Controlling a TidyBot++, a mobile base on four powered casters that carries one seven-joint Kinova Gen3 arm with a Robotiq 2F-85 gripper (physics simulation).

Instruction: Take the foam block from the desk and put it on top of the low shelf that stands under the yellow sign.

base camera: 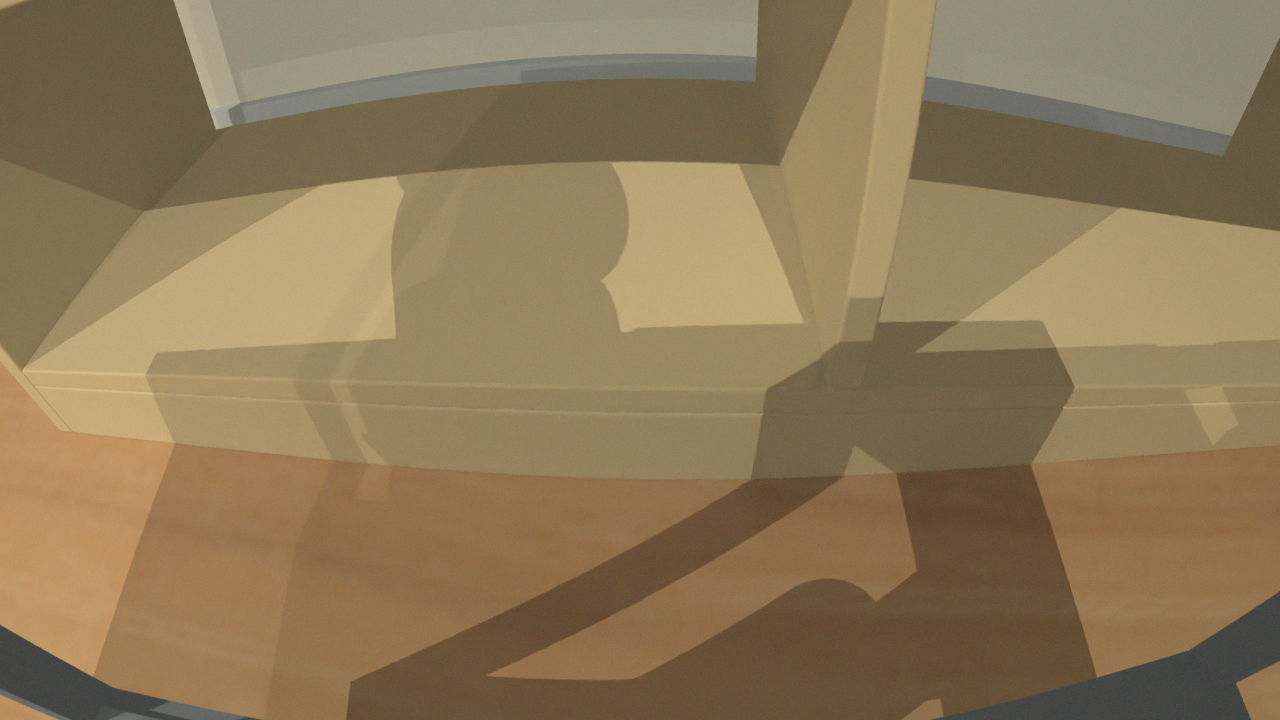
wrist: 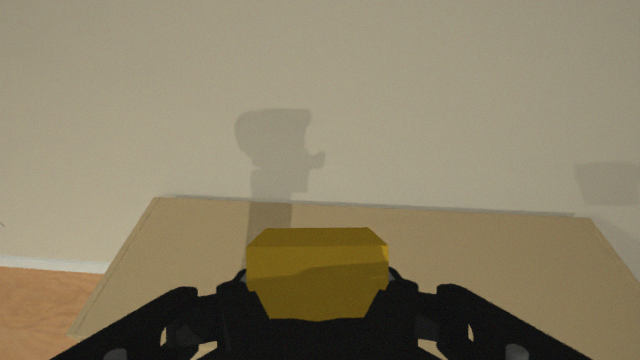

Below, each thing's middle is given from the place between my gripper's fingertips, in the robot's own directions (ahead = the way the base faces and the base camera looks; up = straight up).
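There's the yellow foam block [wrist: 316, 274], and it's sitting 30 mm behind my hand.
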